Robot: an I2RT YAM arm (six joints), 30 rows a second.
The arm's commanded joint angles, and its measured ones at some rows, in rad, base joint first. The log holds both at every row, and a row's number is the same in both.
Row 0, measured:
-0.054, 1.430, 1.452, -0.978, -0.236, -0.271
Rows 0 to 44, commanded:
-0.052, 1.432, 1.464, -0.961, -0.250, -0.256
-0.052, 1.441, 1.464, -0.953, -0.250, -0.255
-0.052, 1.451, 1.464, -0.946, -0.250, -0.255
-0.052, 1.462, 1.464, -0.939, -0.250, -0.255
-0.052, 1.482, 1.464, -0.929, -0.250, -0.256
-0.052, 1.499, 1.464, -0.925, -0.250, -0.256
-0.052, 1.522, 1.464, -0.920, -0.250, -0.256
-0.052, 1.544, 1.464, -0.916, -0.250, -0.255
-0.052, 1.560, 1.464, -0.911, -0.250, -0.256
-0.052, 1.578, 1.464, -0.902, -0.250, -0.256
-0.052, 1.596, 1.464, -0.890, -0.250, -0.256
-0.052, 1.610, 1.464, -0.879, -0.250, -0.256
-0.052, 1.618, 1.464, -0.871, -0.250, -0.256
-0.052, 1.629, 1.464, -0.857, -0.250, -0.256
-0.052, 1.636, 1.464, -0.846, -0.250, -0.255
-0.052, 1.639, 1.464, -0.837, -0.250, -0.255
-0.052, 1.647, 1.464, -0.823, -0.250, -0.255
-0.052, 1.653, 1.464, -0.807, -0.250, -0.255
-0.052, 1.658, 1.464, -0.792, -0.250, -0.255
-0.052, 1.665, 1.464, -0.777, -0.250, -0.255
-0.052, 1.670, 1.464, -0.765, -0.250, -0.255
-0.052, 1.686, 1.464, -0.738, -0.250, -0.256
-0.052, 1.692, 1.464, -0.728, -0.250, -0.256
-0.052, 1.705, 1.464, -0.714, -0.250, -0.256
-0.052, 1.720, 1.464, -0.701, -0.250, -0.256
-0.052, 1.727, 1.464, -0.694, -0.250, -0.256
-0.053, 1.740, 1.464, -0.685, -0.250, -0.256
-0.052, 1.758, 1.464, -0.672, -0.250, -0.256
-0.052, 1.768, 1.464, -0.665, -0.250, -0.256
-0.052, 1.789, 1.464, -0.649, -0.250, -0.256
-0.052, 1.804, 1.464, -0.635, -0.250, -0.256
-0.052, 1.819, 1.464, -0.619, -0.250, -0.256
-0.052, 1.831, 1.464, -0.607, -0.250, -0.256
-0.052, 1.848, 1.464, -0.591, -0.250, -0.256
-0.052, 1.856, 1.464, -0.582, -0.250, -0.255
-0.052, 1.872, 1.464, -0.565, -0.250, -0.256
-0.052, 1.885, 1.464, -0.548, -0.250, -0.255
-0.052, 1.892, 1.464, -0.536, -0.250, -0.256
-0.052, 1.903, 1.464, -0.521, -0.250, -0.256
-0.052, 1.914, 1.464, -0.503, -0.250, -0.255
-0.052, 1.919, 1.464, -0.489, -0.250, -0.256
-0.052, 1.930, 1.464, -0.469, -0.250, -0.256
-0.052, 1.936, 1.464, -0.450, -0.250, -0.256
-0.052, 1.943, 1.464, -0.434, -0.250, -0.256
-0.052, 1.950, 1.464, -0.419, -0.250, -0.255
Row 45, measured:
-0.054, 1.920, 1.451, -0.455, -0.240, -0.268
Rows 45 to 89, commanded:
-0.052, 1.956, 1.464, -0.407, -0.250, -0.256
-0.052, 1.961, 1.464, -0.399, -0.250, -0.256
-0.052, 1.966, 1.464, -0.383, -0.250, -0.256
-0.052, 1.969, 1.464, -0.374, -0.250, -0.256
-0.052, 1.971, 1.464, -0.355, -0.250, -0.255
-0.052, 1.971, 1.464, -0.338, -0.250, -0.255
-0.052, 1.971, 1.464, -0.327, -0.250, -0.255
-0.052, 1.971, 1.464, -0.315, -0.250, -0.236
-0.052, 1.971, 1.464, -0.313, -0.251, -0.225
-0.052, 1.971, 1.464, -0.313, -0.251, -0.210
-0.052, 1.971, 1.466, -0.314, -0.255, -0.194
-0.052, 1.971, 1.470, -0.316, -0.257, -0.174
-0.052, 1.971, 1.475, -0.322, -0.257, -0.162
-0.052, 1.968, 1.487, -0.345, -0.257, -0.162
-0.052, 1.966, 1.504, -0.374, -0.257, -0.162
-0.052, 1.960, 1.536, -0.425, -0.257, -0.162
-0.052, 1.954, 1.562, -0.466, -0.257, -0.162
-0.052, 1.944, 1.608, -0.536, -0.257, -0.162
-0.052, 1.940, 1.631, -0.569, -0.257, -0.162
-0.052, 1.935, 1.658, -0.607, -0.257, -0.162
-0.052, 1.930, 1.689, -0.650, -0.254, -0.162
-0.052, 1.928, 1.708, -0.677, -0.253, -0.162
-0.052, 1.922, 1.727, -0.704, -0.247, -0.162
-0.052, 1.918, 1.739, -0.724, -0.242, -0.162
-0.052, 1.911, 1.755, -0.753, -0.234, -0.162
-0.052, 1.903, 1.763, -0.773, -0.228, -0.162
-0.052, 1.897, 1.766, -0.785, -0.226, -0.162
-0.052, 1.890, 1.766, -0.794, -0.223, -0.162
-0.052, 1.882, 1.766, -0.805, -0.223, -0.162
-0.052, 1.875, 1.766, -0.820, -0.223, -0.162
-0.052, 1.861, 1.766, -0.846, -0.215, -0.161
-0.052, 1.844, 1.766, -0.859, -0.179, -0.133
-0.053, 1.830, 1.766, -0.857, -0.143, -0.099
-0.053, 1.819, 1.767, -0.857, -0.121, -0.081
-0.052, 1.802, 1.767, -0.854, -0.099, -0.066
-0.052, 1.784, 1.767, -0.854, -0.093, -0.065
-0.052, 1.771, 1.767, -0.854, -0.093, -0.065
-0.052, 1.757, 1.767, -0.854, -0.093, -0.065
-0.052, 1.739, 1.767, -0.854, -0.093, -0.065
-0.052, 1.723, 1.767, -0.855, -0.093, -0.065
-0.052, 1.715, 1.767, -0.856, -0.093, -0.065
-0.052, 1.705, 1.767, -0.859, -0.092, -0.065
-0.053, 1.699, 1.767, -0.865, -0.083, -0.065
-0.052, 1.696, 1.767, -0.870, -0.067, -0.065
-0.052, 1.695, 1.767, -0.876, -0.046, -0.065
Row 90, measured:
-0.054, 1.727, 1.749, -0.860, -0.106, -0.089
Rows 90 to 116, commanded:
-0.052, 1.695, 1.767, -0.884, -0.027, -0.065
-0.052, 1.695, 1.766, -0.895, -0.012, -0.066
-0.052, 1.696, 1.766, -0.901, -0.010, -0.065
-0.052, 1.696, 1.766, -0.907, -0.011, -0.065
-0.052, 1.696, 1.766, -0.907, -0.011, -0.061
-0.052, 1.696, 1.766, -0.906, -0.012, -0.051
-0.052, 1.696, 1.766, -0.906, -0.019, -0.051
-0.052, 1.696, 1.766, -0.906, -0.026, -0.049
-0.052, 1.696, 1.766, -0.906, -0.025, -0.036
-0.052, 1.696, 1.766, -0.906, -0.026, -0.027
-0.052, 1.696, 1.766, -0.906, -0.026, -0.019
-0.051, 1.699, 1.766, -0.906, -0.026, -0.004
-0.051, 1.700, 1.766, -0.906, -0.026, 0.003
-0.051, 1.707, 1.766, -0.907, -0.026, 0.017
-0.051, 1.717, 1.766, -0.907, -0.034, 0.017
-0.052, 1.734, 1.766, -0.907, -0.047, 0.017
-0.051, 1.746, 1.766, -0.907, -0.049, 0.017
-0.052, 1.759, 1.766, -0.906, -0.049, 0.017
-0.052, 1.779, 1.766, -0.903, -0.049, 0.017
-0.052, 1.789, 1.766, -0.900, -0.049, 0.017
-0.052, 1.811, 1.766, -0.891, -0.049, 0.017
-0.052, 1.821, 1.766, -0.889, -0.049, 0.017
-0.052, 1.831, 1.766, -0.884, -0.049, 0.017
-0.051, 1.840, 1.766, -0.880, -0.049, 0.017
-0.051, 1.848, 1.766, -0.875, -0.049, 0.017
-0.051, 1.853, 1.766, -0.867, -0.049, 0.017
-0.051, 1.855, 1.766, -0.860, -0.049, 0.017
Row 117, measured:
-0.054, 1.843, 1.752, -0.881, -0.041, 0.001
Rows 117 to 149, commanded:
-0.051, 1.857, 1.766, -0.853, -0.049, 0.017
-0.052, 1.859, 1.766, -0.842, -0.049, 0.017
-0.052, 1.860, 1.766, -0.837, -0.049, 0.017
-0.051, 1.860, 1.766, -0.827, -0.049, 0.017
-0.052, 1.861, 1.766, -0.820, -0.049, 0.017
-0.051, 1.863, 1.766, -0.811, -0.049, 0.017
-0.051, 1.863, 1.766, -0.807, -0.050, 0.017
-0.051, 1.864, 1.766, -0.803, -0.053, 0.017
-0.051, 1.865, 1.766, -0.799, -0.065, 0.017
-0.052, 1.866, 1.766, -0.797, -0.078, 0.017
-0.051, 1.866, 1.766, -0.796, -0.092, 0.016
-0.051, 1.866, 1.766, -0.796, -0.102, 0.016
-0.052, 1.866, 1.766, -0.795, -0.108, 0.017
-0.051, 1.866, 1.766, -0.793, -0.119, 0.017
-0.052, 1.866, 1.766, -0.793, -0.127, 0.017
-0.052, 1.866, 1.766, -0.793, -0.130, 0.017
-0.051, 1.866, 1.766, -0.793, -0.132, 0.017
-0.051, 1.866, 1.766, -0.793, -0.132, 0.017
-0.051, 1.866, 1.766, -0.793, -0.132, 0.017
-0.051, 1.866, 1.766, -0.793, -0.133, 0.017
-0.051, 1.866, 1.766, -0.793, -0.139, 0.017
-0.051, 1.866, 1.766, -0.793, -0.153, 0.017
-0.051, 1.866, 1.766, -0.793, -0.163, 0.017
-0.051, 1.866, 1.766, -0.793, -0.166, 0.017
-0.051, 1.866, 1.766, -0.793, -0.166, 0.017
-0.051, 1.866, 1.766, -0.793, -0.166, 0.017
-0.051, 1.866, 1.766, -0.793, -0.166, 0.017
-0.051, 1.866, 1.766, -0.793, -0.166, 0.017
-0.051, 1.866, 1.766, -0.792, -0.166, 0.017
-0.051, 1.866, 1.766, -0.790, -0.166, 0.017
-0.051, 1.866, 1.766, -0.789, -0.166, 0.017
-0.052, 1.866, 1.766, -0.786, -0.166, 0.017
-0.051, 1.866, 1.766, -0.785, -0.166, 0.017
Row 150, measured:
-0.054, 1.857, 1.752, -0.795, -0.151, 0.001
